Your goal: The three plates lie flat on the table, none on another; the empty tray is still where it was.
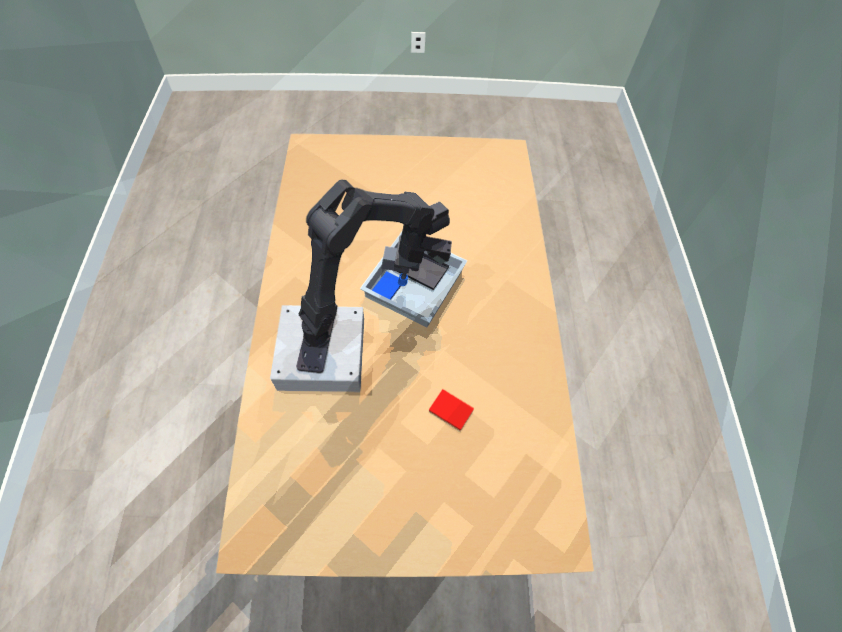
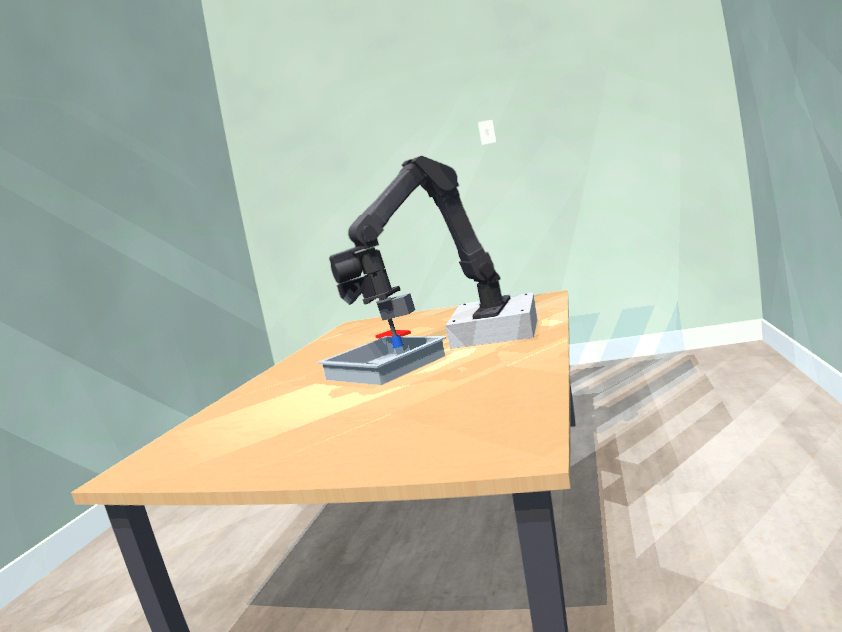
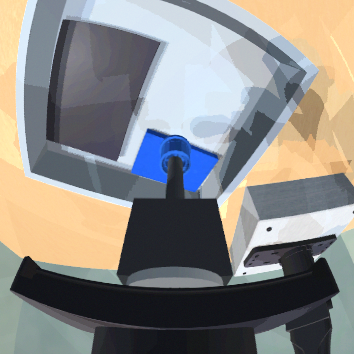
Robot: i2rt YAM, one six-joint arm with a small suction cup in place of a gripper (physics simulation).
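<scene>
A blue plate lies flat in the near corner of the grey tray. A dark grey plate lies flat in the tray beside it, apart from it. A red plate lies flat on the bare table, well away from the tray. My suction cup points down inside the tray, right over the blue plate's middle. I cannot tell whether it touches the plate. It holds nothing.
The arm's grey base block stands on the table close to the tray's near side. The wooden table ends in open edges on all sides.
</scene>
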